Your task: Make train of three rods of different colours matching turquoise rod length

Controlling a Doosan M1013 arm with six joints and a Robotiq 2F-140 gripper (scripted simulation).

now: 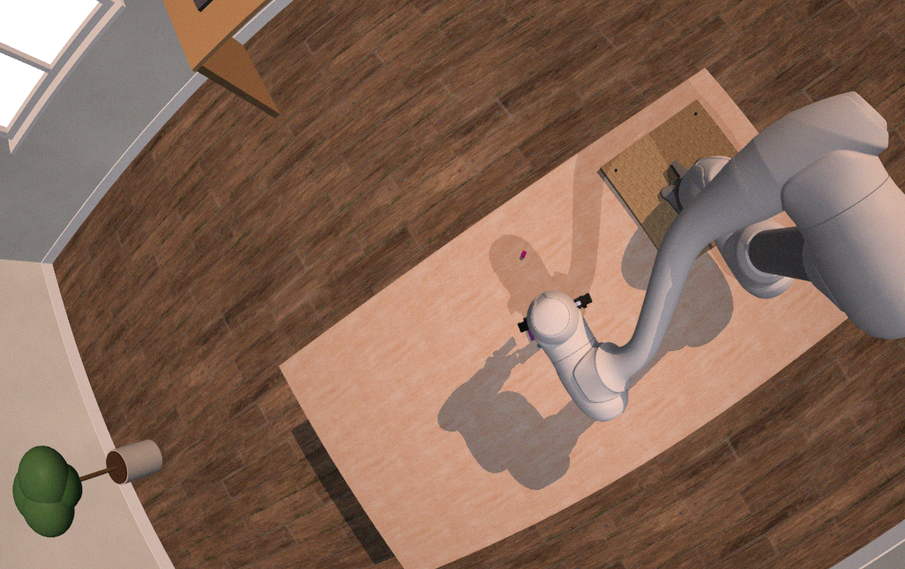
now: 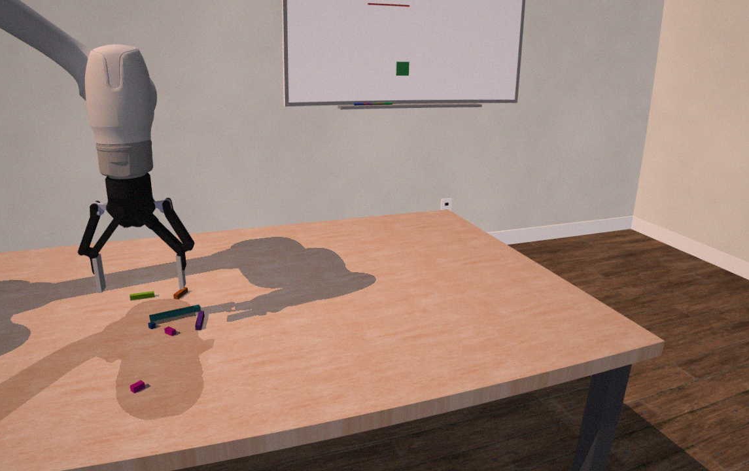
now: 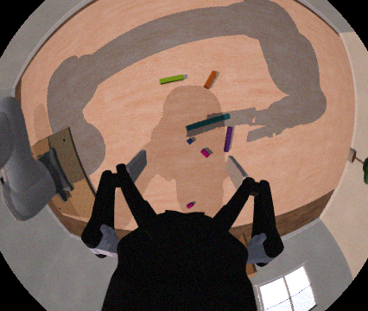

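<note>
My hand is 10 mm short of the blue rod, 10 mm to the right of it and 90 mm above it. From my hand the other things lie so: purple rod (100 mm ahead, 90 mm below); then turquoise rod (60 mm ahead, 40 mm to the left, 90 mm below); then lime rod (150 mm to the left, 90 mm below).
</note>
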